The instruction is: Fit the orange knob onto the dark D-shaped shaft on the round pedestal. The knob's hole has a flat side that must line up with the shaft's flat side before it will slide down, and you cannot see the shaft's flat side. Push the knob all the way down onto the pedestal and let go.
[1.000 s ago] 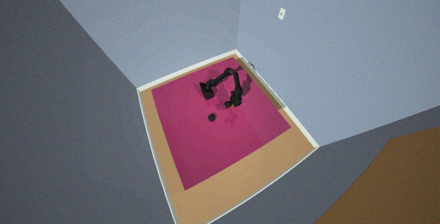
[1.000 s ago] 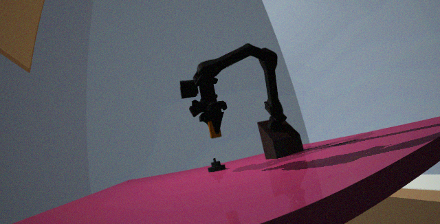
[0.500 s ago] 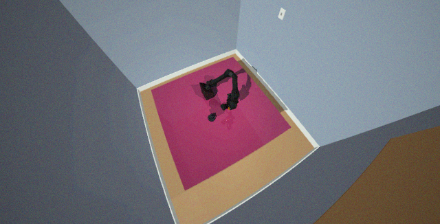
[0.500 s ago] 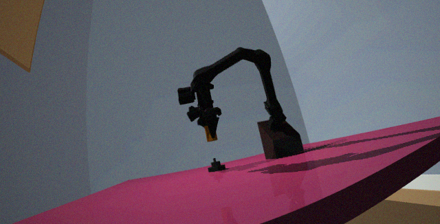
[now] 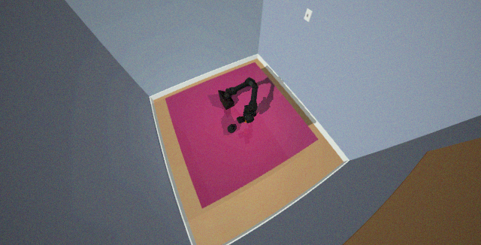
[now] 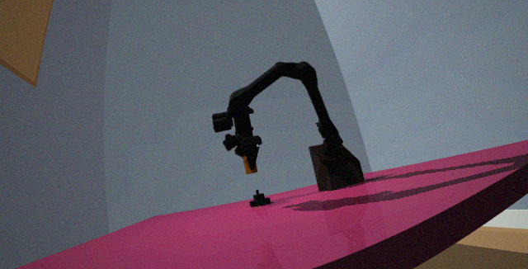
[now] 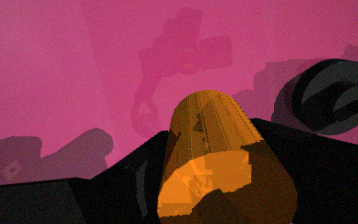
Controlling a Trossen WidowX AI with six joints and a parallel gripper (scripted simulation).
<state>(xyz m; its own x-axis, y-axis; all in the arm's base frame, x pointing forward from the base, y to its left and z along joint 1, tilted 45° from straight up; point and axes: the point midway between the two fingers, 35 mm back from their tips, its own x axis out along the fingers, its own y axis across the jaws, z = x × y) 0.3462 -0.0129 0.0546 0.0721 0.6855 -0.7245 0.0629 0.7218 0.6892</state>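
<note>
My gripper tip is now 15 cm to the left of the dark shaft, 10 cm above it and 5 cm past it. Also, from my gripper tip: orange knob 2 cm above.
</note>
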